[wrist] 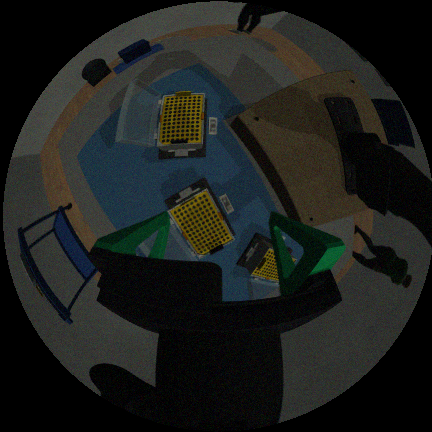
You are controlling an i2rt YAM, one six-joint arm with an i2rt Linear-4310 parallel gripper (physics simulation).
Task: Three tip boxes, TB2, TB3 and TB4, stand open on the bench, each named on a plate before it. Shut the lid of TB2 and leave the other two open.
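Places are measured from the arm's base along level axes (x ahead, y left, z up), in metres.
Where they show: gripper, fingertip midpoint: (218, 216); arm's base at its link origin: (352, 146).
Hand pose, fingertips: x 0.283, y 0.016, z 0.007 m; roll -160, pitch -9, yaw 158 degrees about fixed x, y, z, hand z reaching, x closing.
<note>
Things, the pixels of their top centre, and the offset from my fingertips. Level surfaces: height alone.
- TB3 at its top centre: (180, 113) dx -0.015, dy -0.164, dz -0.126 m
- TB2 at its top centre: (202, 228) dx +0.031, dy +0.051, dz -0.126 m
- TB4 at its top centre: (278, 269) dx -0.090, dy +0.241, dz -0.126 m
- blue mat at its surface level: dz -0.200 m
TB3 (182, 119) stands at the upper middle of the wrist view, full of yellow tip rack, its clear lid (136, 117) swung open to the left. TB2 (201, 222) stands turned in the centre, its clear lid (181, 245) open at the lower left and partly hidden by the left finger. TB4 (266, 265) is at the lower right, partly behind the right finger, with its clear lid (264, 288) open below it. Name plates (213, 126) (226, 204) lie beside TB3 and TB2; their text is blurred. My gripper (218, 216) is open and empty, its green fingers apart above TB2 and TB4.
The boxes stand on a blue mat (105, 165). A brown board (295, 130) with a dark raised edge lies to the right, with a black arm (370, 160) over it. A blue-framed chair (75, 245) is at the left. Dark blue objects (135, 51) lie at the far left edge.
</note>
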